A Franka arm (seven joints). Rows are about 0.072 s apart.
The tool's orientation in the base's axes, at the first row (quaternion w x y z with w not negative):
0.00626 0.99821 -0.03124 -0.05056
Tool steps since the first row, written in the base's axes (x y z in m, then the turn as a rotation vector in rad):
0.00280 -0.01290 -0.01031 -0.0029 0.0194 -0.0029
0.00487 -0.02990 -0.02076 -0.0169 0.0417 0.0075
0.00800 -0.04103 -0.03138 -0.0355 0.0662 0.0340
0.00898 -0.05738 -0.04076 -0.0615 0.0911 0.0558
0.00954 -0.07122 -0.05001 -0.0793 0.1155 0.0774
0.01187 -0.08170 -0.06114 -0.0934 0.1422 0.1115
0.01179 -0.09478 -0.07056 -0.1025 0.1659 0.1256
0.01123 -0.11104 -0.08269 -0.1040 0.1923 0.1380
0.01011 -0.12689 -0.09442 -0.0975 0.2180 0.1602
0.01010 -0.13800 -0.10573 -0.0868 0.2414 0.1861
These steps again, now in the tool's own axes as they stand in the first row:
0.00463 0.01254 0.01009 -0.0038 -0.0192 0.0030
0.00881 0.02921 0.02044 -0.0202 -0.0405 -0.0061
0.01368 0.03996 0.03079 -0.0428 -0.0633 -0.0308
0.01663 0.05607 0.04017 -0.0724 -0.0862 -0.0501
0.01899 0.06970 0.04945 -0.0938 -0.1092 -0.0700
0.02308 0.07984 0.06038 -0.1129 -0.1344 -0.1028
0.02477 0.09275 0.06988 -0.1249 -0.1573 -0.1161
0.02646 0.10883 0.08216 -0.1293 -0.1833 -0.1285
0.02753 0.12453 0.09409 -0.1267 -0.2090 -0.1515
0.02935 0.13544 0.10545 -0.1201 -0.2326 -0.1786

